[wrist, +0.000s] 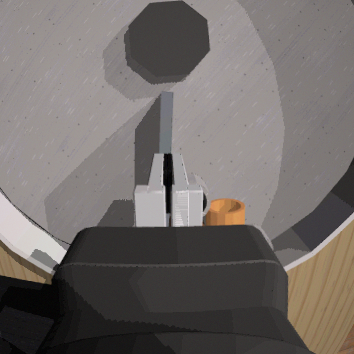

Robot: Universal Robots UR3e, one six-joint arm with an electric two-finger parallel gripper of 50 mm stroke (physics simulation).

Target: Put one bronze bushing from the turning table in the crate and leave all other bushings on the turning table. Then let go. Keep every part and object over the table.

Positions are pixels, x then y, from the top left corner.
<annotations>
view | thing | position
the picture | my gripper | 167, 171
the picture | grey turning table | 251, 102
</annotations>
